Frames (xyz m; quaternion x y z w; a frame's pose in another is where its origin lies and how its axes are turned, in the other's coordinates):
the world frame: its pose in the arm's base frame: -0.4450 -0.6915 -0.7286 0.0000 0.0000 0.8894 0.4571
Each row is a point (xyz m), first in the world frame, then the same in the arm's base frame.
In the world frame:
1: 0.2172 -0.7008 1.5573
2: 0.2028 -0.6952 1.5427
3: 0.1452 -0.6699 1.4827
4: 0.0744 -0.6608 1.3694
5: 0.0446 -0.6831 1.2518
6: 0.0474 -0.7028 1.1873
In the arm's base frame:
1: -0.0016 -0.1070 0.8287
2: 0.0022 -0.1219 0.8141
3: 0.0152 -0.1835 0.7541
4: 0.0490 -0.2463 0.6408
5: 0.0845 -0.2576 0.5232
6: 0.0989 -0.2439 0.4587

